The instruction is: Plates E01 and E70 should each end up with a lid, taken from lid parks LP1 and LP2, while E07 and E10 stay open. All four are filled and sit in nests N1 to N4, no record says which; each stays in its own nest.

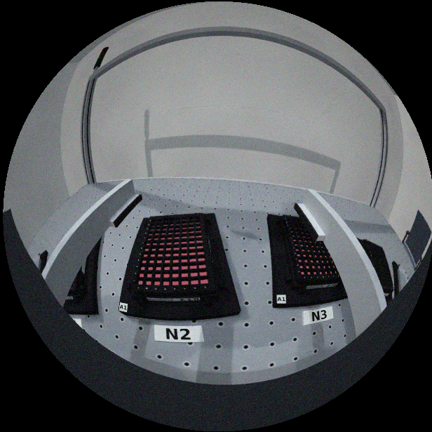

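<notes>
My gripper (216, 189) is open and empty, its two fingers wide apart above the table. A black plate (175, 255) with rows of red-filled wells and no lid sits in nest N2 (226, 300), below and between the fingers. Its front label is small and blurred; I cannot read it surely. A second unlidded red-filled plate (305, 257) sits in nest N3 (281, 287), partly hidden by the right finger; its label is unreadable. Part of a dark nest (90, 305) shows behind the left finger, and another dark nest or plate (376, 255) beyond the right finger. LP1 and LP2 do not show.
The nests stand on a grey perforated table (245, 332). White name tags N2 (178, 333) and N3 (319, 315) lie in front of their nests. A pale wall with a grey frame (220, 32) rises behind. A dark panel (417, 237) stands at the far right.
</notes>
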